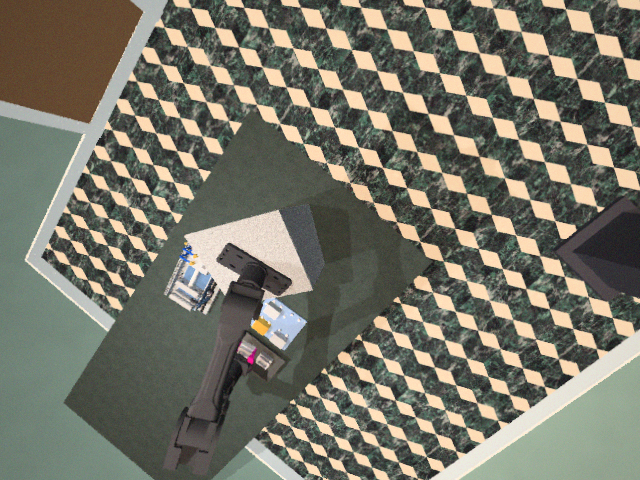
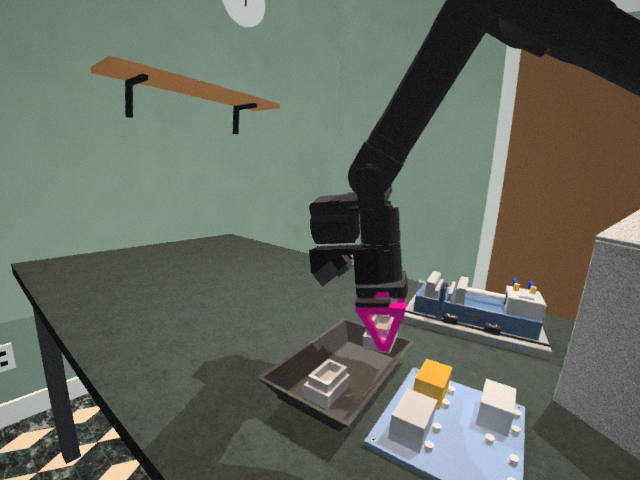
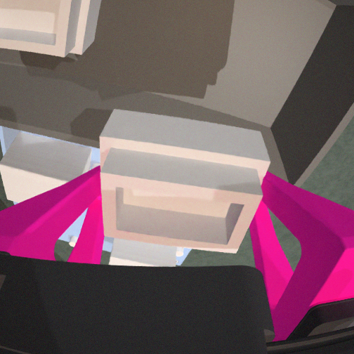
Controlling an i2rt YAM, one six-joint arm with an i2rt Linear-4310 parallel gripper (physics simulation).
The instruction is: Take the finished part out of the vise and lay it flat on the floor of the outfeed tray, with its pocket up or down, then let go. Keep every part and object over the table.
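Places are measured from the arm's base along level axes (x back, y right, z up), in millimetres.
Pixels of known places: gripper, fingertip midpoint: [image 1: 248, 346] [image 2: 386, 341]; arm's base at its link origin: [image 1: 255, 269].
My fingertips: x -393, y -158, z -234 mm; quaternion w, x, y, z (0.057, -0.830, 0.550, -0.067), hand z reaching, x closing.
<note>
For each thing: its top centre in the pictures, then the offset to it from my fingertips.
- finished part at its top centre: [image 2: 382, 319] [image 1: 244, 353] dx -9, dy -3, dz +34 mm
- second pale pocketed part at its top centre: [image 2: 328, 371] [image 1: 262, 363] dx -37, dy -94, dz -24 mm
- blue vise at its top centre: [image 2: 479, 283] [image 1: 188, 281] dx +51, dy +343, dz +28 mm
- light blue plate at its top centre: [image 2: 453, 423] [image 1: 277, 322] dx +122, dy -23, dz -63 mm
- orange block at its top centre: [image 2: 434, 372] [image 1: 259, 328] dx +75, dy +17, dz -27 mm
My gripper [image 1: 251, 356] [image 2: 382, 347] [image 3: 177, 176] points down, its pink fingers shut on the two sides of the finished part [image 1: 246, 348] [image 2: 370, 338] [image 3: 185, 160], a pale stepped block with its pocket up. The part is low at the far end of the brown outfeed tray [image 1: 277, 369] [image 2: 302, 353] [image 3: 312, 95], near its wall; whether it touches the tray floor I cannot tell. A second pale pocketed part [image 1: 264, 360] [image 2: 326, 384] [image 3: 62, 25] lies pocket up at the tray's other end. The blue vise [image 1: 191, 284] [image 2: 475, 315] stands beyond the tray.
A light blue plate [image 1: 292, 325] [image 2: 460, 449] with pale blocks, an orange block [image 1: 260, 326] [image 2: 432, 379] and small pegs lies beside the tray. A large grey box [image 1: 248, 232] [image 2: 604, 330] stands past the plate and vise. The table edge [image 2: 93, 372] runs on the tray's other side.
</note>
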